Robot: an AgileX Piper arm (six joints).
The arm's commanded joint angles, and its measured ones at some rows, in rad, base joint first. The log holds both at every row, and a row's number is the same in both.
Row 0, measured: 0.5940, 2.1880, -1.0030, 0.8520, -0.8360, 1.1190
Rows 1 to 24, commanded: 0.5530, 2.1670, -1.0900, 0.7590, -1.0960, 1.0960; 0.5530, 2.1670, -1.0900, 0.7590, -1.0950, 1.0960; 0.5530, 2.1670, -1.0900, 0.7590, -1.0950, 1.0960; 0.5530, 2.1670, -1.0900, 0.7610, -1.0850, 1.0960; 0.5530, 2.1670, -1.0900, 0.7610, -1.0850, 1.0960; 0.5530, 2.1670, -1.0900, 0.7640, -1.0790, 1.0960; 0.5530, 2.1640, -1.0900, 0.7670, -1.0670, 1.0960; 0.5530, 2.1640, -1.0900, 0.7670, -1.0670, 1.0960; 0.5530, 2.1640, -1.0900, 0.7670, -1.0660, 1.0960; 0.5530, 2.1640, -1.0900, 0.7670, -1.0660, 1.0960; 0.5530, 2.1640, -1.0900, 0.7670, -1.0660, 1.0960; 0.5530, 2.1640, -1.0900, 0.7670, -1.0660, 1.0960; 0.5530, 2.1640, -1.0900, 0.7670, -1.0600, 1.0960; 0.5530, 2.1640, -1.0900, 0.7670, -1.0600, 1.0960; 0.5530, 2.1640, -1.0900, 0.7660, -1.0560, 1.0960; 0.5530, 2.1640, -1.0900, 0.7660, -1.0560, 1.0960; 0.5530, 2.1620, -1.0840, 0.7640, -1.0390, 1.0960; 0.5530, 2.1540, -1.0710, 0.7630, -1.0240, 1.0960; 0.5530, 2.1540, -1.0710, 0.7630, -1.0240, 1.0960; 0.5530, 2.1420, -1.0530, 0.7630, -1.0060, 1.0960; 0.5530, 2.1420, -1.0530, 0.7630, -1.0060, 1.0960; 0.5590, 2.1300, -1.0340, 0.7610, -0.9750, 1.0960; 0.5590, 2.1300, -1.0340, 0.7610, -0.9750, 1.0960; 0.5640, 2.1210, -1.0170, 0.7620, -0.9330, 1.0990
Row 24, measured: 0.5920, 2.1690, -0.9960, 0.8510, -0.7980, 1.1030
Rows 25 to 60, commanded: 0.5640, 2.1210, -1.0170, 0.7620, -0.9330, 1.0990; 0.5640, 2.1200, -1.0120, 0.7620, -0.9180, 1.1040; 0.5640, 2.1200, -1.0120, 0.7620, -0.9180, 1.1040; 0.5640, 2.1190, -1.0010, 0.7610, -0.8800, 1.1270; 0.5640, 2.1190, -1.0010, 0.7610, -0.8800, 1.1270; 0.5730, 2.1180, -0.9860, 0.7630, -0.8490, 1.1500; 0.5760, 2.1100, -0.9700, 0.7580, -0.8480, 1.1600; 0.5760, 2.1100, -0.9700, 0.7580, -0.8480, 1.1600; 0.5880, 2.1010, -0.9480, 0.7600, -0.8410, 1.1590; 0.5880, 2.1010, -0.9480, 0.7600, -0.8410, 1.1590; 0.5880, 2.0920, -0.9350, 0.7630, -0.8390, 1.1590; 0.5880, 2.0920, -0.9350, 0.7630, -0.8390, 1.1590; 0.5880, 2.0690, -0.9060, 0.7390, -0.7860, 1.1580; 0.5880, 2.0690, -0.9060, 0.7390, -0.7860, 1.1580; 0.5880, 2.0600, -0.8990, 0.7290, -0.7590, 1.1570; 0.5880, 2.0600, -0.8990, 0.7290, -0.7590, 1.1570; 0.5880, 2.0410, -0.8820, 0.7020, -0.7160, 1.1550; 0.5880, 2.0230, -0.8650, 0.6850, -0.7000, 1.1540; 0.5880, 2.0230, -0.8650, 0.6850, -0.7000, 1.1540; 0.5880, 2.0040, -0.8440, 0.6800, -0.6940, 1.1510; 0.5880, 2.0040, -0.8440, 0.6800, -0.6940, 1.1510; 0.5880, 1.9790, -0.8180, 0.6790, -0.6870, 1.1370; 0.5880, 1.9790, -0.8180, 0.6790, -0.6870, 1.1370; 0.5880, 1.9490, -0.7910, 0.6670, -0.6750, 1.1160; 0.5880, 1.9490, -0.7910, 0.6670, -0.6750, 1.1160; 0.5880, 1.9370, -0.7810, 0.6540, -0.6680, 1.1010; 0.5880, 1.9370, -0.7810, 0.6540, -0.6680, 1.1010; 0.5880, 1.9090, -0.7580, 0.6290, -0.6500, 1.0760; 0.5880, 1.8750, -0.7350, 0.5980, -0.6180, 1.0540; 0.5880, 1.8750, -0.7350, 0.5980, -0.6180, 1.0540; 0.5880, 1.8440, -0.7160, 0.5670, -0.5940, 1.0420; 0.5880, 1.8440, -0.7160, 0.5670, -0.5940, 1.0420; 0.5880, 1.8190, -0.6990, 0.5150, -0.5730, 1.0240; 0.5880, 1.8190, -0.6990, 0.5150, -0.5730, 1.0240; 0.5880, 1.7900, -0.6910, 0.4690, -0.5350, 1.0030; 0.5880, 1.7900, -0.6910, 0.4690, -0.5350, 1.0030
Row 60, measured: 0.5900, 1.8330, -0.7040, 0.5460, -0.5890, 1.0450
